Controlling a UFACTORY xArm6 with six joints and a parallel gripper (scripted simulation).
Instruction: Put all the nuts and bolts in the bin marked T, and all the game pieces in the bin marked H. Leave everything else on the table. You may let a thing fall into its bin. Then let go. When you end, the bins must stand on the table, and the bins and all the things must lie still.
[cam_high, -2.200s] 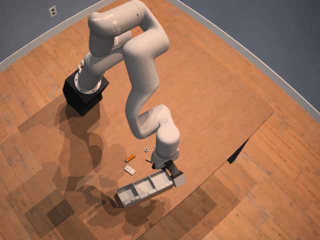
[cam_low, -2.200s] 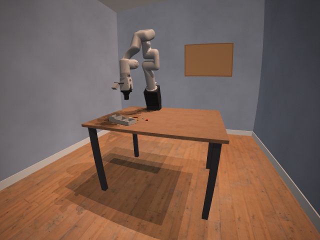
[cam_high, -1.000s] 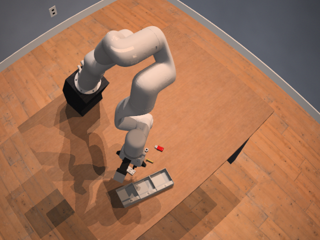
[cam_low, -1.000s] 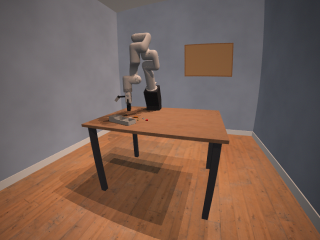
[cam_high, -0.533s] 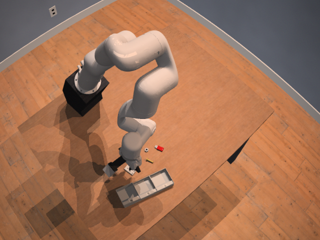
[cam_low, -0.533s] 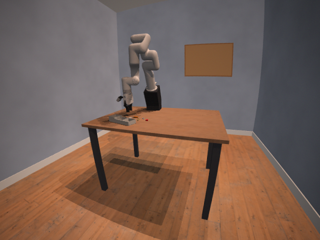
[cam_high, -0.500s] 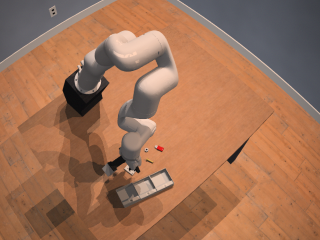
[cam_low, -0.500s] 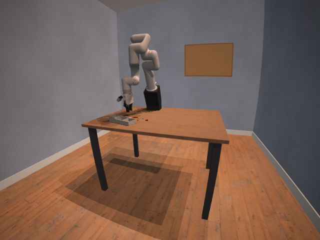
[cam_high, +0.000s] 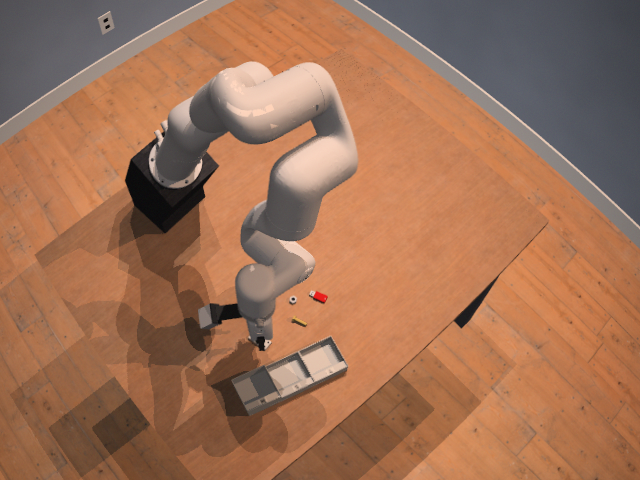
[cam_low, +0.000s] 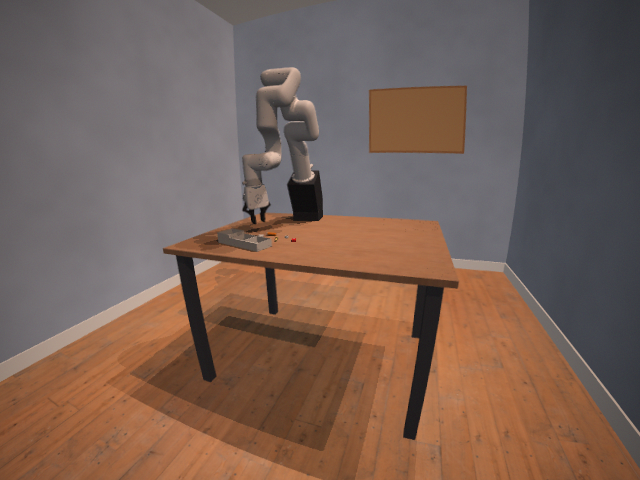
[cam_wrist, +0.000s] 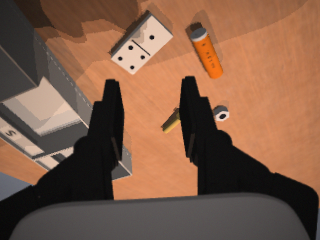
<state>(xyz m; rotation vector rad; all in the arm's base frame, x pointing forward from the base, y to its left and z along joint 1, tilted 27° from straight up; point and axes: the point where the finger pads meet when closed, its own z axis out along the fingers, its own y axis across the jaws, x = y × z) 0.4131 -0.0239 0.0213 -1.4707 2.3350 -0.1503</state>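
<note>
Now: hand 8 cm above the white domino. The rest, counted from my hand: orange cylinder: 5 cm behind, 3 cm to the left, 8 cm below; then grey bin tray: 12 cm ahead, 1 cm to the left, 7 cm below; then brass bolt: 1 cm ahead, 10 cm to the left, 8 cm below.
</note>
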